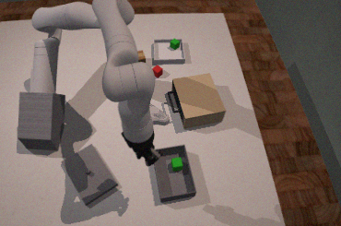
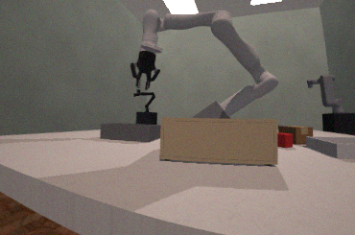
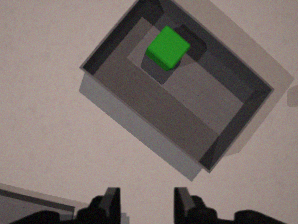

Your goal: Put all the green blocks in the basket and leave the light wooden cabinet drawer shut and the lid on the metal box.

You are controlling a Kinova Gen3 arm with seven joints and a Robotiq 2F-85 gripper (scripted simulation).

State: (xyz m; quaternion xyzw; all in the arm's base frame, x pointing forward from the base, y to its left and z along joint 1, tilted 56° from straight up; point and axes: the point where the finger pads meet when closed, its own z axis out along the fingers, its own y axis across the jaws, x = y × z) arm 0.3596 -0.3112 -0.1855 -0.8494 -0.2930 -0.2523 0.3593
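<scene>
The metal box is 9 cm ahead of my hand, 2 cm to the left of it and 19 cm below it. The rest, counted from my hand: cardboard box: 4 cm behind, 58 cm to the left, 18 cm below; light wooden cabinet: 22 cm ahead, 32 cm to the left, 18 cm below; red block: 7 cm ahead, 51 cm to the left, 20 cm below.
</scene>
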